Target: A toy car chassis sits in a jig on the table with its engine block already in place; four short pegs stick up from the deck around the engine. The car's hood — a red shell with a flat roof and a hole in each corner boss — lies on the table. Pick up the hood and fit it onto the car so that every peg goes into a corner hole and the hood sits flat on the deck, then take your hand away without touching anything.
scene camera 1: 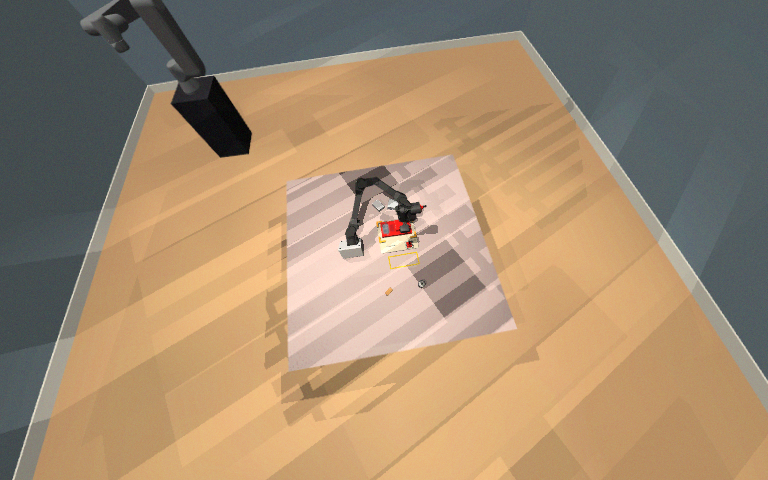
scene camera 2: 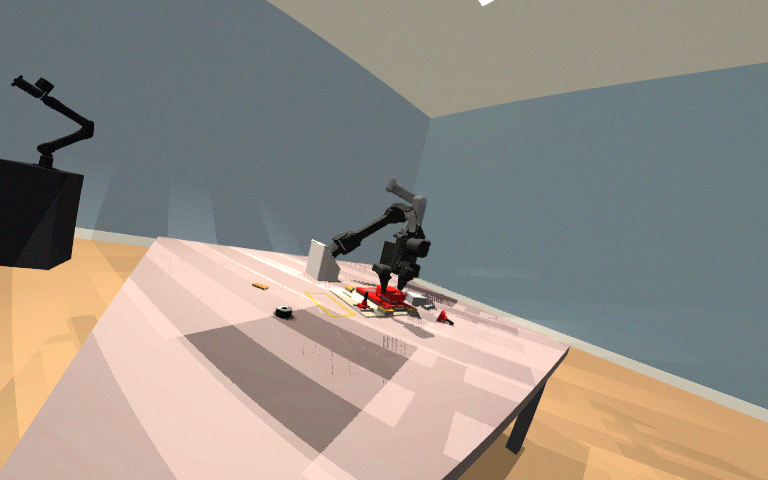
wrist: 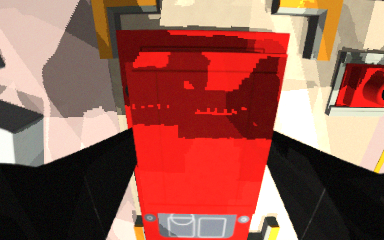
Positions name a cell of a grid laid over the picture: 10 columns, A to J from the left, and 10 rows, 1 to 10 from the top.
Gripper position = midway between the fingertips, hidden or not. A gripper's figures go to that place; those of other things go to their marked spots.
Labels:
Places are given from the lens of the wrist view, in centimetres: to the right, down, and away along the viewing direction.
my gripper (wrist: F6): 1, 1, 11
red hood (wrist: F6): 0, 0, 9

